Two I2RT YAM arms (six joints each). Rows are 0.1 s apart.
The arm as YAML. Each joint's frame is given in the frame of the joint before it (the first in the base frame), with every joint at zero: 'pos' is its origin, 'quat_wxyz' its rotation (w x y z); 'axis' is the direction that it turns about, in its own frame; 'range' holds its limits. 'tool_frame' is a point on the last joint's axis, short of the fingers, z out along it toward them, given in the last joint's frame.
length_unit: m
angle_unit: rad
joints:
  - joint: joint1
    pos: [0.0, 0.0, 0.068]
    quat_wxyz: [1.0, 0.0, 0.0, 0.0]
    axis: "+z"
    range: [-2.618, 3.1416]
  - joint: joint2
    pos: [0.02, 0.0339, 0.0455]
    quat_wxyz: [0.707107, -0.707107, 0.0, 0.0]
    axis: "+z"
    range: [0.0, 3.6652]
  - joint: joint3
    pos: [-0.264, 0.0, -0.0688]
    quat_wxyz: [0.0, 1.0, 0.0, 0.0]
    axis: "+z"
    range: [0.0, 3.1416]
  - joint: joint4
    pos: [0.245, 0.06, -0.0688]
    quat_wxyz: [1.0, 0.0, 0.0, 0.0]
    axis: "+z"
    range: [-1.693, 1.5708]
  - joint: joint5
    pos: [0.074, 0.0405, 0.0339]
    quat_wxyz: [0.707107, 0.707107, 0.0, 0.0]
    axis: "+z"
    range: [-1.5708, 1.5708]
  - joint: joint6
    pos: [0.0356, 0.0, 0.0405]
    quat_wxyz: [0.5, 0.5, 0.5, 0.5]
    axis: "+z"
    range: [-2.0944, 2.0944]
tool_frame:
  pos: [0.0, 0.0, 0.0]
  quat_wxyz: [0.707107, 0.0, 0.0, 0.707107]
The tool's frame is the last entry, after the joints.
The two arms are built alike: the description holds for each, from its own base.
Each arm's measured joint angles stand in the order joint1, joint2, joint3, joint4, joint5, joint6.
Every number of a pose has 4 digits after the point.
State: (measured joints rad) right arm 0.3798 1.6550 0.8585 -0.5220 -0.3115 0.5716; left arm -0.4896 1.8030 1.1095 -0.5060 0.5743 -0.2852
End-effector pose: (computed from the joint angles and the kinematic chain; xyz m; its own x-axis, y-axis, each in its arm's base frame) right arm 0.2591 0.1152 0.1389 -0.9857 0.1610 -0.0494 0.1300 0.9139 0.3846; left arm 0.2956 -0.1794 0.1631 -0.9492 0.2381 -0.2057 0.3144 0.7454 -0.5879
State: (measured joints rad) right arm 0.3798 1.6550 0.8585 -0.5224 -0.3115 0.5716; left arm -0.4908 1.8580 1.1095 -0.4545 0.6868 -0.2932
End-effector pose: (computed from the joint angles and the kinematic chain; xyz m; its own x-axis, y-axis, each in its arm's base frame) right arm 0.2591 0.1152 0.1389 -0.9857 0.1610 -0.0491 0.1301 0.9139 0.3845; left arm 0.2995 -0.1856 0.1492 -0.9513 0.2550 -0.1732 0.3036 0.6771 -0.6703
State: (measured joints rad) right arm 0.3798 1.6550 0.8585 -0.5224 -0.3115 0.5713; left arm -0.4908 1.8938 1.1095 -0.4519 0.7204 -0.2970
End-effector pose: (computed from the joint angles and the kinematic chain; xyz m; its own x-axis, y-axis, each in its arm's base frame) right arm 0.2591 0.1152 0.1389 -0.9858 0.1607 -0.0492 0.1298 0.9140 0.3845; left arm 0.3000 -0.1869 0.1381 -0.9562 0.2616 -0.1317 0.2776 0.6665 -0.6919
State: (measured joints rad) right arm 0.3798 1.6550 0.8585 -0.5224 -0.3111 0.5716; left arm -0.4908 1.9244 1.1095 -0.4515 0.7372 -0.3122
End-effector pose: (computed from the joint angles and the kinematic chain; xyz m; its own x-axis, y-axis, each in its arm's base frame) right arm 0.2591 0.1151 0.1389 -0.9857 0.1610 -0.0492 0.1301 0.9140 0.3842; left arm 0.3002 -0.1876 0.1283 -0.9625 0.2565 -0.0882 0.2427 0.6691 -0.7024
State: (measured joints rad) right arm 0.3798 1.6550 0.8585 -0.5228 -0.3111 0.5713; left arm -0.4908 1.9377 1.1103 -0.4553 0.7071 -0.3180
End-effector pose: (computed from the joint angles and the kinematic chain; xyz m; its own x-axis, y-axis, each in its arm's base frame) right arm 0.2590 0.1151 0.1389 -0.9858 0.1608 -0.0490 0.1300 0.9142 0.3840; left arm 0.3008 -0.1870 0.1233 -0.9661 0.2468 -0.0751 0.2306 0.6955 -0.6805
